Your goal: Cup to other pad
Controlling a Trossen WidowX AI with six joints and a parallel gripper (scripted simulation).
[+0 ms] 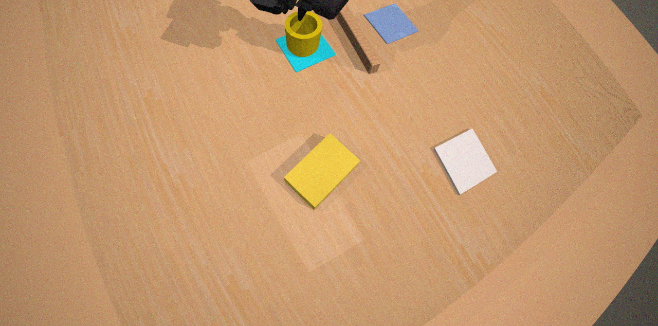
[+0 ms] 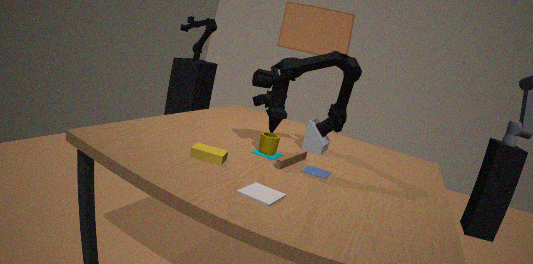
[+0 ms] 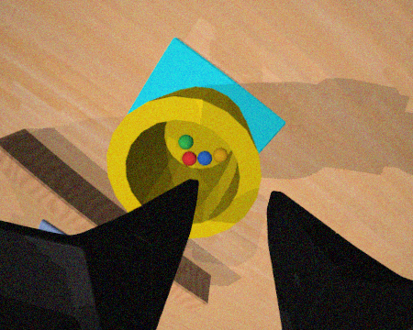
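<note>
Now: gripper tip 5 cm above the yellow cup, 2 cm short of it and 1 cm to the right of it. Round my gripper tip: yellow block (27 cm ahead, 9 cm to the right, 7 cm below); then periwinkle pad (22 cm to the left, 9 cm below, 5 cm ahead); then wooden bar (12 cm to the left, 7 cm below, 4 cm ahead).
</note>
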